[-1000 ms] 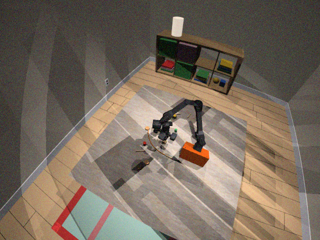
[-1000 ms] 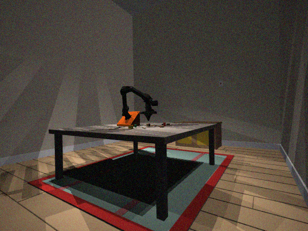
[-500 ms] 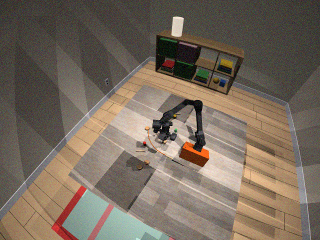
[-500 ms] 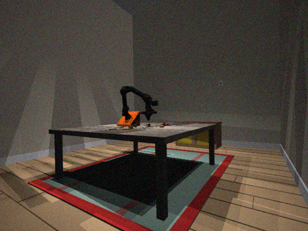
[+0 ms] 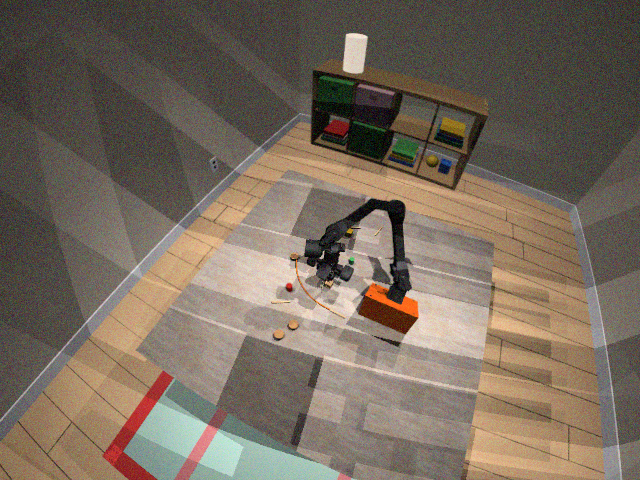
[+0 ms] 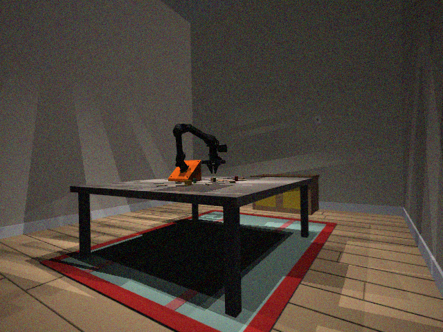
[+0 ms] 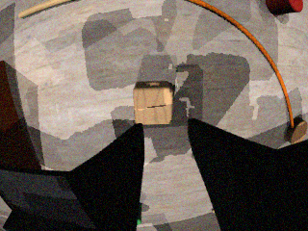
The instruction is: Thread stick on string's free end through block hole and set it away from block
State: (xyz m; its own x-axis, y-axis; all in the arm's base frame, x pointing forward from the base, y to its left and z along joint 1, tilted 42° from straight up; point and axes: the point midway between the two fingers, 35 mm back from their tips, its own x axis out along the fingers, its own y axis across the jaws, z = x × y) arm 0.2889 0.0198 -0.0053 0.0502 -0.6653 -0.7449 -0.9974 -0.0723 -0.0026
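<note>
The wooden block is 10 mm behind my gripper tip and 40 mm below it. From my gripper tip the other things lie so: small red object: 130 mm ahead, 110 mm to the left, 40 mm below; small green object: 40 mm behind, 160 mm to the right, 40 mm below; round wooden button: 200 mm ahead, 50 mm to the right, 50 mm below.
</note>
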